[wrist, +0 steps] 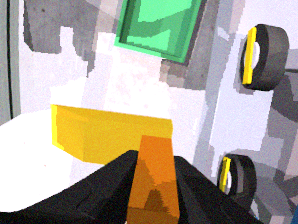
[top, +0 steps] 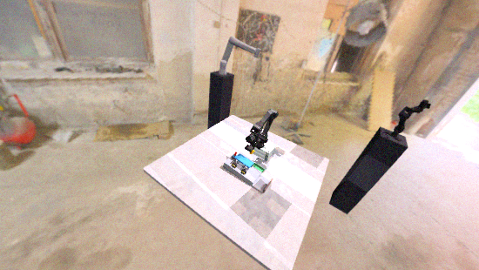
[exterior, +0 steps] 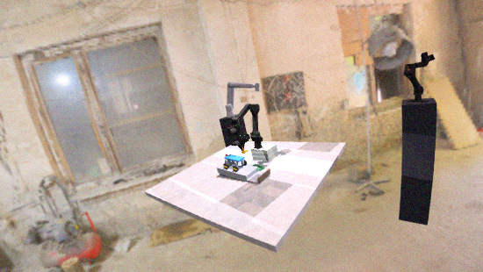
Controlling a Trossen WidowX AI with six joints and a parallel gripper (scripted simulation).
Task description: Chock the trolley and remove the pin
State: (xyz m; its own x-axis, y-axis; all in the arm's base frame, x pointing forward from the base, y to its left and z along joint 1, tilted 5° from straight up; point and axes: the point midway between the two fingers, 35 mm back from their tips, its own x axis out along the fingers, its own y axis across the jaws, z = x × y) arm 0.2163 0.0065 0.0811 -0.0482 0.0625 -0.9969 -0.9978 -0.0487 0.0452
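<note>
Right now the stop pin is 11 cm ahead of my gripper tip, 10 cm to the right of it and 4 cm below it. The rest, counted from my gripper tip: trolley (12 cm ahead, 1 cm to the left, 6 cm below); then yellow chock (2 cm behind, 1 cm below); then green tray (1 cm behind, 9 cm to the left, 17 cm below).
</note>
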